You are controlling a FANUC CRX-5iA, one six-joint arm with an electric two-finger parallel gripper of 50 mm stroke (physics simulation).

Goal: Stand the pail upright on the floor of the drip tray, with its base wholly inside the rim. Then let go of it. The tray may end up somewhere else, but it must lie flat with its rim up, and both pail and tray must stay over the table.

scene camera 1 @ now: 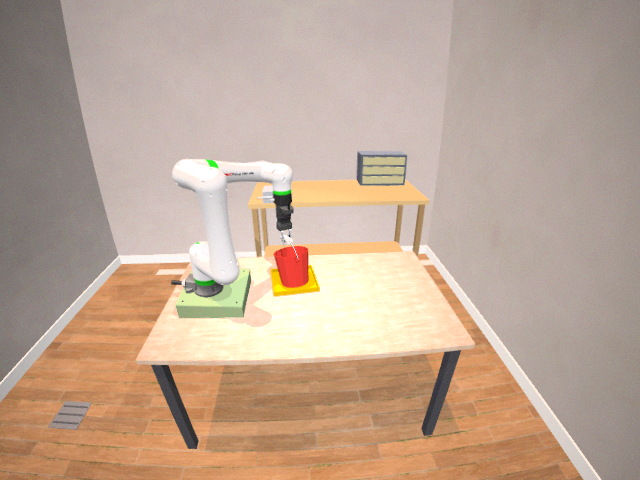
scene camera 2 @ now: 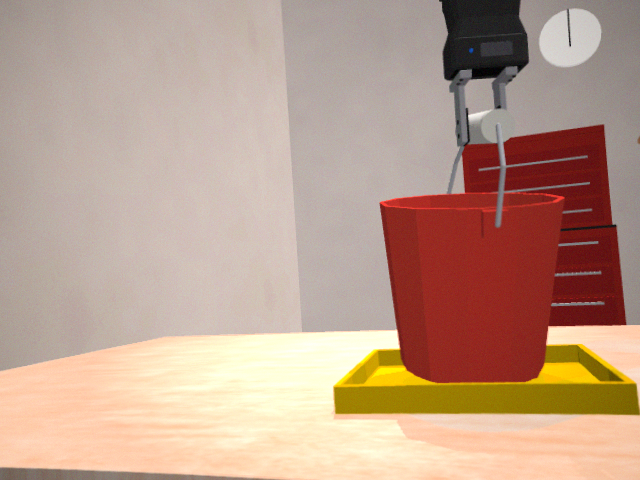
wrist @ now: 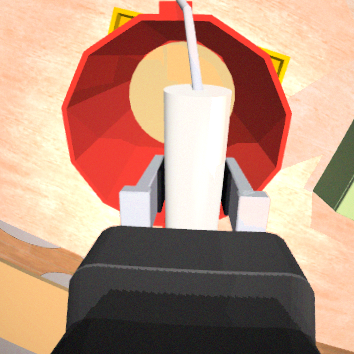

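Seen in the pictures: gripper, fingertip midpoint: (scene camera 1: pixel 286 241) (scene camera 2: pixel 482 143) (wrist: pixel 193 173); arm's base at its link origin: (scene camera 1: pixel 208 288).
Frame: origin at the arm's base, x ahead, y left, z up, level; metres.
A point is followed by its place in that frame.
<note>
The red pail (scene camera 1: pixel 293 268) @(x 0.424, y 0.099, z 0.059 m) (scene camera 2: pixel 480 294) @(x 0.387, y 0.254, z 0.013 m) (wrist: pixel 107 167) @(x 0.450, y 0.257, z 0.068 m) is upright over the yellow drip tray (scene camera 1: pixel 297 291) @(x 0.440, y 0.079, z -0.068 m) (scene camera 2: pixel 485 398) @(x 0.379, y 0.312, z -0.070 m), within its outline as seen. Its base is very low, at the tray floor or barely above it; I cannot tell whether it touches. The tray lies flat on the table, rim up; two of its corners show in the wrist view. My gripper (scene camera 1: pixel 286 238) @(x 0.385, y 0.195, z 0.164 m) (scene camera 2: pixel 481 126) @(x 0.385, y 0.195, z 0.164 m) (wrist: pixel 193 173) @(x 0.385, y 0.195, z 0.164 m) is shut on the white handle grip (scene camera 2: pixel 497 126) @(x 0.362, y 0.248, z 0.168 m) (wrist: pixel 195 130) @(x 0.399, y 0.167, z 0.202 m), above the pail's mouth. The wire bail stands up from the pail's sides. The pail hides much of the tray floor.
The table (scene camera 1: pixel 361 320) @(x 0.752, y -0.137, z -0.082 m) bears the tray and the green robot base (scene camera 1: pixel 211 308) @(x 0.051, y -0.133, z -0.024 m), which stands left of the tray. A wooden bench (scene camera 1: pixel 336 193) with a drawer unit (scene camera 1: pixel 382 170) stands behind. A red cabinet (scene camera 2: pixel 581 196) shows behind the pail.
</note>
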